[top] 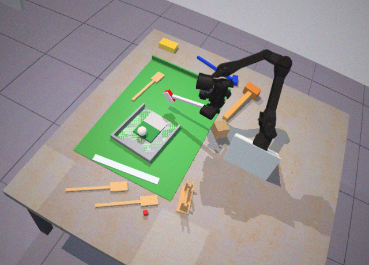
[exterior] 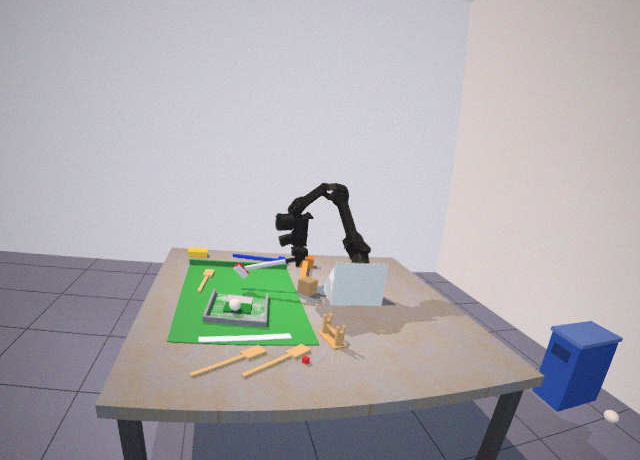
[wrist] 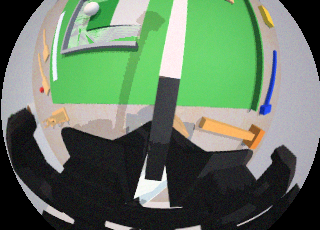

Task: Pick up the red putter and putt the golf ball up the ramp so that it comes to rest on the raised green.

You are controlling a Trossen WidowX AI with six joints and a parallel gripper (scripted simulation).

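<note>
Right now the tan block is 50 mm behind my gripper tip, 30 mm to the right of it and 90 mm below it. The rest, counted from my gripper tip: red putter 120 mm ahead; white golf ball 230 mm ahead, 220 mm to the left, 90 mm below; grey walled platform 210 mm ahead, 210 mm to the left, 120 mm below.
</note>
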